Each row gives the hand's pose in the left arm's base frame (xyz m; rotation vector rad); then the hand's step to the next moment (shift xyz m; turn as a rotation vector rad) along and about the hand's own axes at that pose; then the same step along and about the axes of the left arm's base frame.
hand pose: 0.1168 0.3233 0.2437 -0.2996 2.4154 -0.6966
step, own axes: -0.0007 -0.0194 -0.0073 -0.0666 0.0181 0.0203
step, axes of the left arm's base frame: -0.0029 -0.0130 0.0159 0.0643 0.0310 0.0087
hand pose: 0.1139 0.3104 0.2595 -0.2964 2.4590 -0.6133
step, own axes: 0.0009 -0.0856 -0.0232 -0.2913 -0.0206 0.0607
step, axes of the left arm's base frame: -0.0083 -0.0664 0.0582 0.2720 0.0589 0.1073
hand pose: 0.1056 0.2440 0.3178 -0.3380 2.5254 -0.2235
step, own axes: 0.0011 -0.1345 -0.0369 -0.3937 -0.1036 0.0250
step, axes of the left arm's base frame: 0.0040 -0.1255 0.0608 0.3498 0.0122 0.2094
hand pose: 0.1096 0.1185 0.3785 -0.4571 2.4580 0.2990
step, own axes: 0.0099 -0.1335 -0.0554 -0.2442 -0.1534 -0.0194
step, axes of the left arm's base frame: 0.0153 -0.1421 0.0236 0.2332 -0.0850 0.1481
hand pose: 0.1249 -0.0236 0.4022 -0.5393 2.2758 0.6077
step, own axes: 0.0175 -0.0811 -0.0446 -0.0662 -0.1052 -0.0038
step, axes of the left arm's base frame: 0.0083 -0.0937 -0.0058 0.0980 -0.0733 0.0223
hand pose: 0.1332 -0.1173 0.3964 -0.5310 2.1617 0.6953
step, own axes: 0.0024 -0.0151 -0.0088 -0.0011 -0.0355 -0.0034
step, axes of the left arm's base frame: 0.0023 -0.0174 -0.0017 0.0191 -0.0291 -0.0080
